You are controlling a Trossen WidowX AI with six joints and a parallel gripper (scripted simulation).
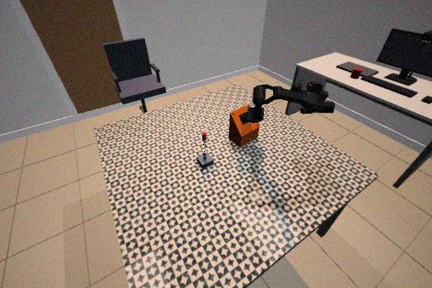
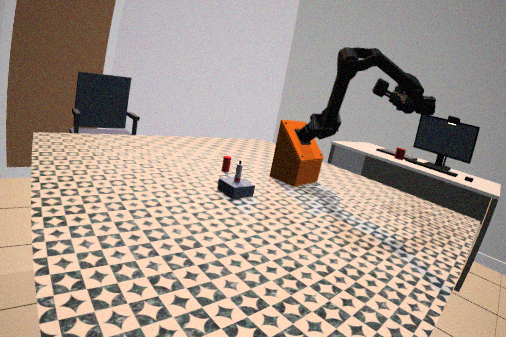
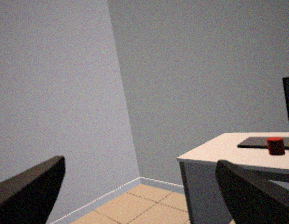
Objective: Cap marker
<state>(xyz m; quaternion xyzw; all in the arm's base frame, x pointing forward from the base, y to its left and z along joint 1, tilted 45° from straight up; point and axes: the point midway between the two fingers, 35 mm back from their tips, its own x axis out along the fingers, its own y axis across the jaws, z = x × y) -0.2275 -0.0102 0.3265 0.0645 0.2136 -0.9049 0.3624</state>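
Right now my gripper tip is 47 cm short of the red cap, 38 cm above it and 35 cm to the left of it. The rest, counted from my gripper tip: dark holder block 58 cm ahead, 39 cm below, 18 cm to the right.
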